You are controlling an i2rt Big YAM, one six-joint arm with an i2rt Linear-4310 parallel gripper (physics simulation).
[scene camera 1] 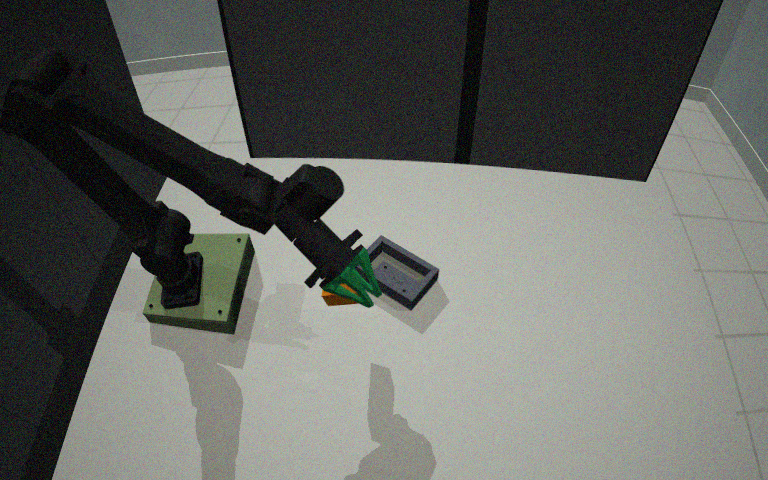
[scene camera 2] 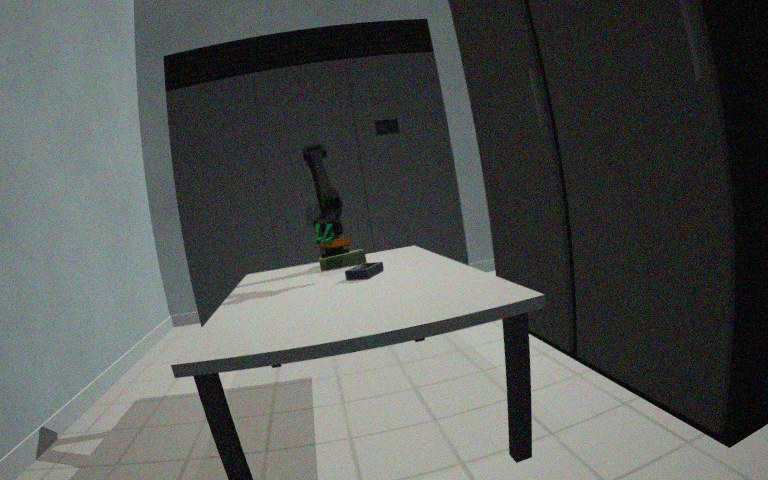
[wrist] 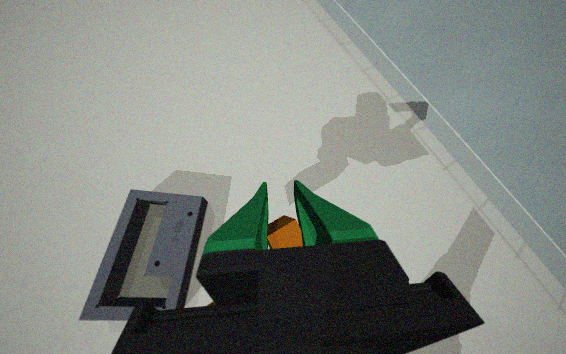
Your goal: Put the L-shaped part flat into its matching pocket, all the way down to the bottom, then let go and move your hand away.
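Seen in the pictures: gripper, between the fingertips: (scene camera 1: 375, 301) (scene camera 2: 319, 243) (wrist: 280, 186); arm's base, origin of its link: (scene camera 1: 183, 282) (scene camera 2: 335, 254).
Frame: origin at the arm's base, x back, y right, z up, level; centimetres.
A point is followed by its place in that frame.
My gripper (scene camera 1: 375, 301) {x -37.7, y 14.9, z 10.0 cm} (scene camera 2: 323, 240) {x -37.7, y 14.9, z 10.0 cm} (wrist: 280, 186) {x -37.7, y 14.9, z 10.0 cm}, with green fingers, is shut on the orange L-shaped part (scene camera 1: 335, 296) {x -31.5, y 13.1, z 9.8 cm} (scene camera 2: 335, 242) {x -33.6, y 7.8, z 8.9 cm} (wrist: 285, 234) {x -34.7, y 12.6, z 11.0 cm}. The part is held in the air above the table; much of it is hidden by the fingers and the gripper body. The grey-blue pocket block (scene camera 1: 420, 290) {x -46.8, y 6.9, z -1.1 cm} (scene camera 2: 364, 271) {x -50.6, y 3.5, z -1.6 cm} (wrist: 178, 240) {x -41.8, y 3.8, z -1.0 cm} stands on the table. In the wrist view it is left of the fingers, and its recess looks L-shaped around a raised area with two small dark holes. In scene camera 1 the fingers overlap the block's left end.
The arm's green base plate (scene camera 1: 223, 271) {x -9.2, y -1.1, z 0.8 cm} (scene camera 2: 342, 259) {x -12.5, y 0.5, z -1.0 cm} stands on the white table (scene camera 1: 538, 339) {x -68.0, y 19.8, z -4.6 cm} (scene camera 2: 317, 316) {x -86.5, y 30.1, z -4.6 cm}, left of the block in scene camera 1. Dark cabinets (scene camera 1: 351, 79) (scene camera 2: 640, 169) stand beyond the table's edge. Arm shadows fall on the table.
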